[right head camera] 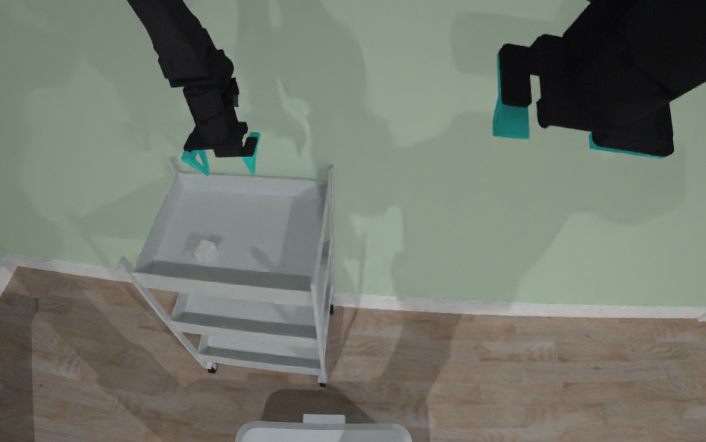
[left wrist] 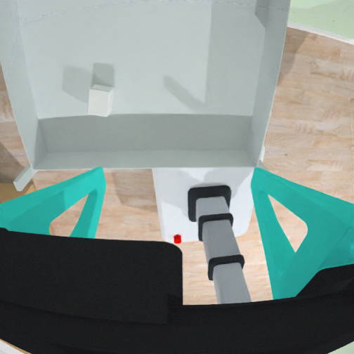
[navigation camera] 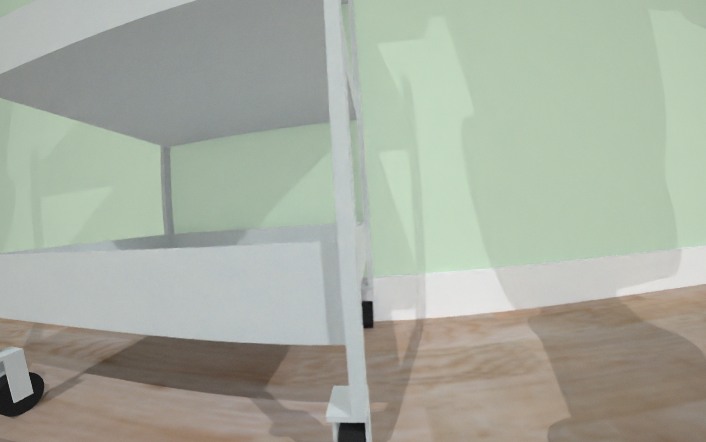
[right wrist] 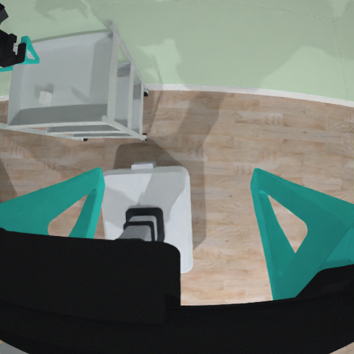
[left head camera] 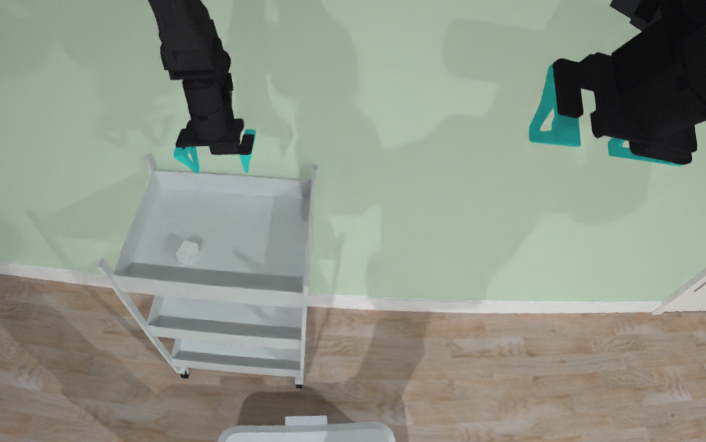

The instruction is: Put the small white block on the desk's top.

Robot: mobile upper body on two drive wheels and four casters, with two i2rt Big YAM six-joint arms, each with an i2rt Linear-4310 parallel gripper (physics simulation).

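Places are measured from the left arm's base along level axes (x down, y ahead, z right), in centimetres.
Pixels of known places: left gripper, fingertip midpoint: [right head camera: 230, 172] [left head camera: 222, 171]; right gripper, fingertip midpoint: [right head camera: 544, 135] [left head camera: 571, 142].
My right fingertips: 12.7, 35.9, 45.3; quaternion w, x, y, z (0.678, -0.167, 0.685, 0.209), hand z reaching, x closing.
Behind a point stands the place of what it marks, as x, y, z.
The small white block [left head camera: 187, 252] @(71.4, 62.8, -6.0) [right head camera: 206, 251] @(71.4, 62.8, -5.6) [left wrist: 100, 101] [right wrist: 45, 97] lies on the top tray of the pale grey cart [left head camera: 208, 289] @(69.8, 52.2, 0.7) [right head camera: 224, 288] @(70.3, 52.1, 1.2) [left wrist: 150, 132] [right wrist: 114, 70] [navigation camera: 341, 156] @(116.0, 49.6, 21.8), towards the tray's near left part in the head views. My left gripper [left head camera: 222, 171] @(46.7, 64.8, 5.4) [right head camera: 230, 173] @(46.7, 64.8, 5.4) [left wrist: 177, 175] is open and empty, above the tray's far edge in the head views and apart from the block. My right gripper [left head camera: 599, 150] @(12.8, 35.9, 45.3) [right head camera: 567, 145] @(12.8, 35.9, 45.3) [right wrist: 177, 176] is open and empty, far to the right of the cart. I cannot make out the desk in any view.
The cart has raised tray walls, corner posts and lower shelves, and stands near a green wall [left head camera: 416, 182] @(67.7, 83.7, 51.9) [navigation camera: 562, 130] @(104.7, 82.5, 67.0). My white base [left head camera: 307, 434] @(115.0, 29.0, 22.6) [left wrist: 172, 215] [right wrist: 175, 200] is close to the cart. A tan surface [left wrist: 17, 192] shows at the left edge of the left wrist view.
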